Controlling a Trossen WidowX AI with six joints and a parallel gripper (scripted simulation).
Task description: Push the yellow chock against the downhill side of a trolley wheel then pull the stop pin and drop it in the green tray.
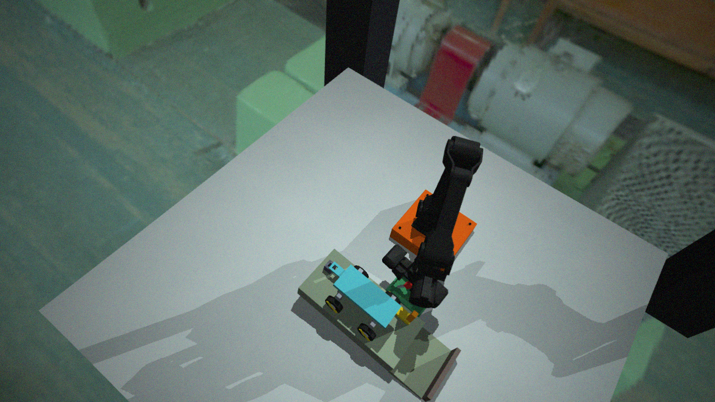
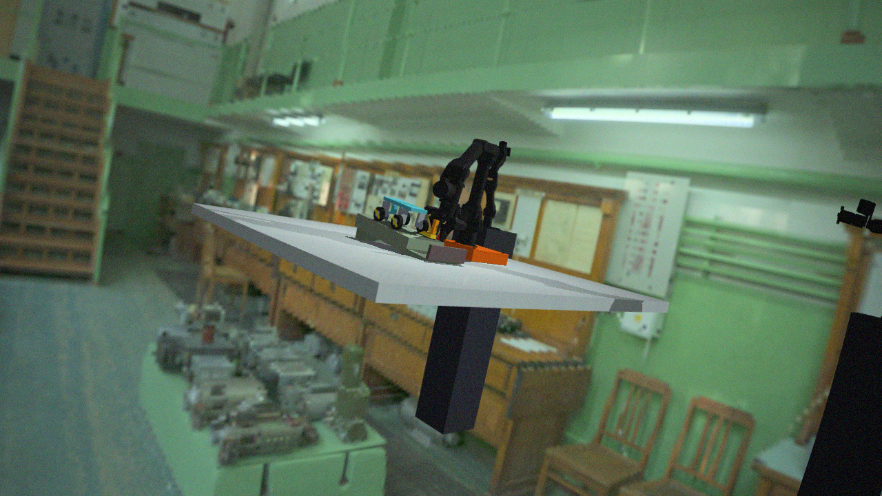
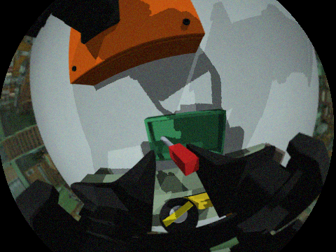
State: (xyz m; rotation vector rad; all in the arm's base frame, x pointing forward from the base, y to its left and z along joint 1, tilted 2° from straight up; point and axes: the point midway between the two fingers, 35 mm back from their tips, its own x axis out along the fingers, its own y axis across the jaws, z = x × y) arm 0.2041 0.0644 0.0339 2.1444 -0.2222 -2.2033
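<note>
My gripper tip is now 8 cm short of the yellow chock, 4 cm to the right of it and 3 cm below it. Also, from my gripper tip: brown lip (14 cm ahead, 21 cm to the left, 2 cm below); then red-headed stop pin (right at my gripper tip); then cyan trolley (13 cm ahead, 6 cm to the right, 6 cm above).
</note>
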